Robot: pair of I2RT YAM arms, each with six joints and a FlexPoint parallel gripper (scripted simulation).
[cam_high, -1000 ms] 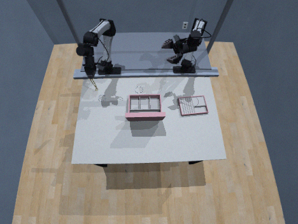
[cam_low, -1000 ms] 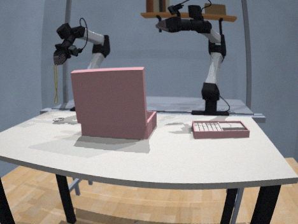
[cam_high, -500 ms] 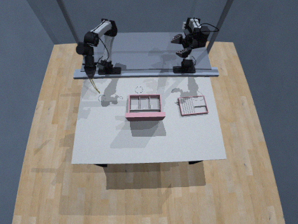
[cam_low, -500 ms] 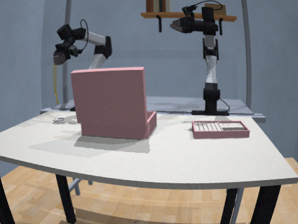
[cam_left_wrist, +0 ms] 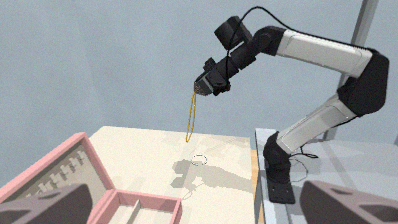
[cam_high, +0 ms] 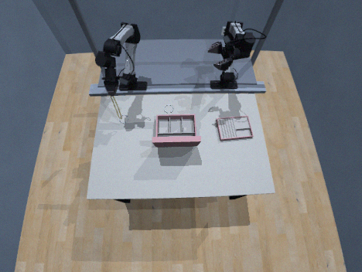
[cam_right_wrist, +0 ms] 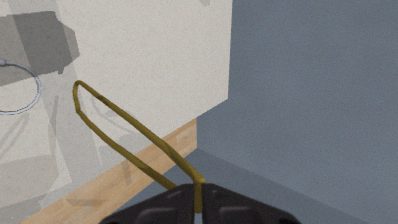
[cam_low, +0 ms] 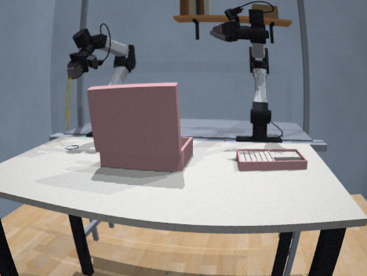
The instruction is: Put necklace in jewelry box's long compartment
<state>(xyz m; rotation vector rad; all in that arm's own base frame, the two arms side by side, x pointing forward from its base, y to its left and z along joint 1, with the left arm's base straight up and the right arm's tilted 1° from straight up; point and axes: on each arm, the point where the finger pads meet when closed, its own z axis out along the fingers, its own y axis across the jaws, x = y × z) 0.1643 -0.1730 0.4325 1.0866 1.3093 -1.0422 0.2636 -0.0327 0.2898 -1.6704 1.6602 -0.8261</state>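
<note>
The pink jewelry box is 340 mm to the left of my right hand, 160 mm below it and 130 mm ahead of it. Also, from my right hand: silver bangle: 270 mm below, 10 mm to the right; pink-rimmed tray: 720 mm to the left, 270 mm below, 90 mm ahead; rail: 360 mm to the left, 300 mm below, 260 mm behind.
</note>
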